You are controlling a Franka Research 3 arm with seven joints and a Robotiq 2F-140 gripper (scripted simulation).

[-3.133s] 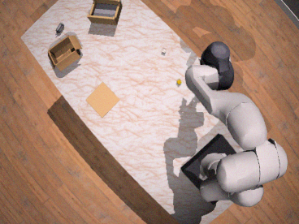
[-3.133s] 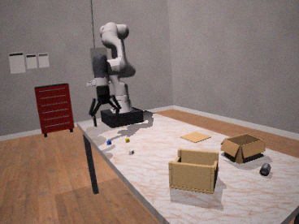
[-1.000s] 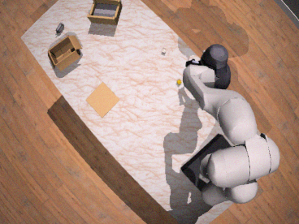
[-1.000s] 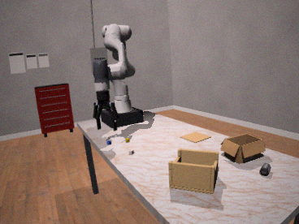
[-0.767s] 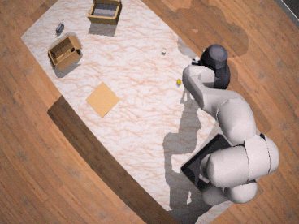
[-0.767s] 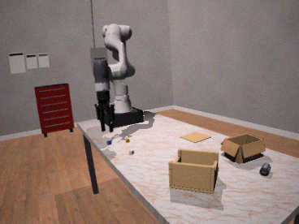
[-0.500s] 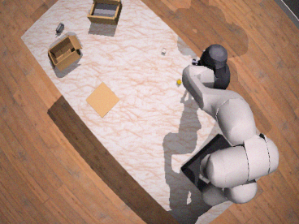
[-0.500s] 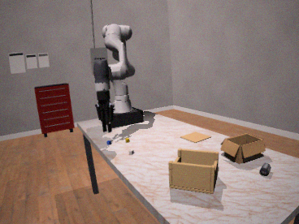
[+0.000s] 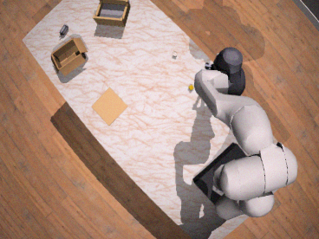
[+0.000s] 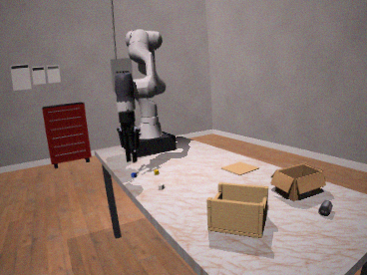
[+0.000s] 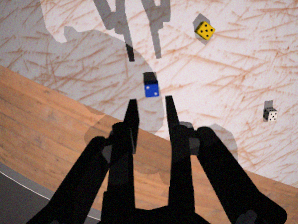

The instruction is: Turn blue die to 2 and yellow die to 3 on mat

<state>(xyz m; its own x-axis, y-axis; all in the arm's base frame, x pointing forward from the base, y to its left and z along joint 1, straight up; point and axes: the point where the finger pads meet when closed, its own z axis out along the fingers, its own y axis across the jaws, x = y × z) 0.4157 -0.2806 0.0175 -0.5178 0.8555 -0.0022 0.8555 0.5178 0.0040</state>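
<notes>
Now: hand 100 mm above the blue die. From my hand the other things lie so: yellow die: 110 mm to the left, 100 mm below, 30 mm ahead; white die: 210 mm ahead, 100 mm below, 50 mm to the left; tan mat: 480 mm to the left, 240 mm ahead, 110 mm below.
</notes>
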